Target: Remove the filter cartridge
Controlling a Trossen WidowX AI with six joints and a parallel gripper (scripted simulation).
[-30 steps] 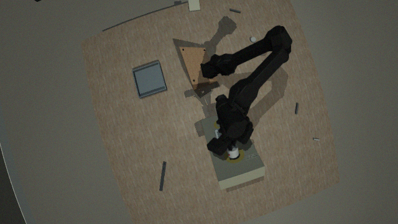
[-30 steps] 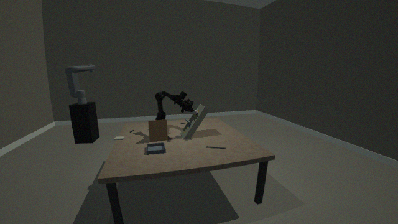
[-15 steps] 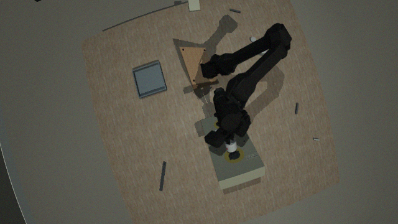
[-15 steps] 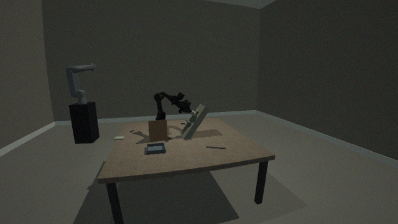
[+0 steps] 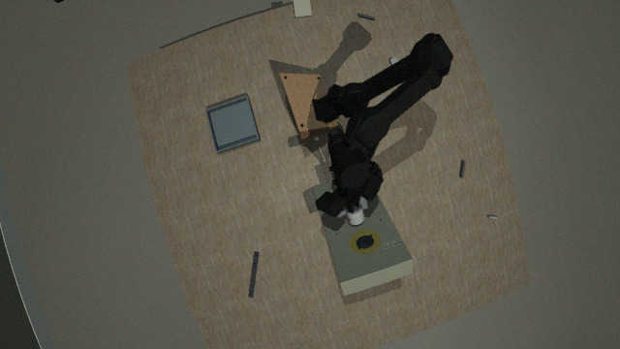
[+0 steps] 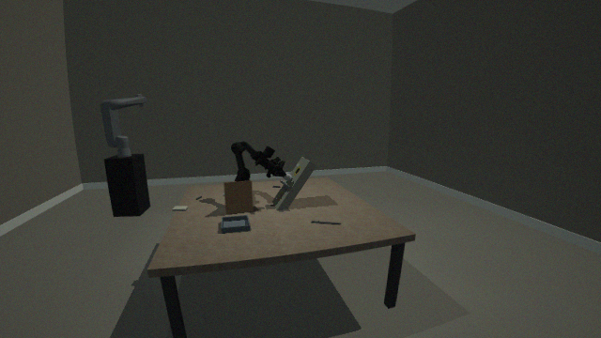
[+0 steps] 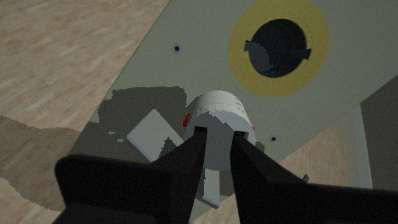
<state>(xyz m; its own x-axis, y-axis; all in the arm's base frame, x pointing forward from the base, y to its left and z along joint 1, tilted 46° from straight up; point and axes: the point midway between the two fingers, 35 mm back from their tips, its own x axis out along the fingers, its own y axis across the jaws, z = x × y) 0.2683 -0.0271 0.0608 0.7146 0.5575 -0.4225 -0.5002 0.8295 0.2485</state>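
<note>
Right now the round grey filter cartridge is 1 cm ahead of my gripper tip and 1 cm below it. Also, from my gripper tip: sloped service panel: 5 cm ahead, 1 cm to the left, 5 cm below; grey tray: 32 cm behind, 32 cm to the right, 19 cm below.
</note>
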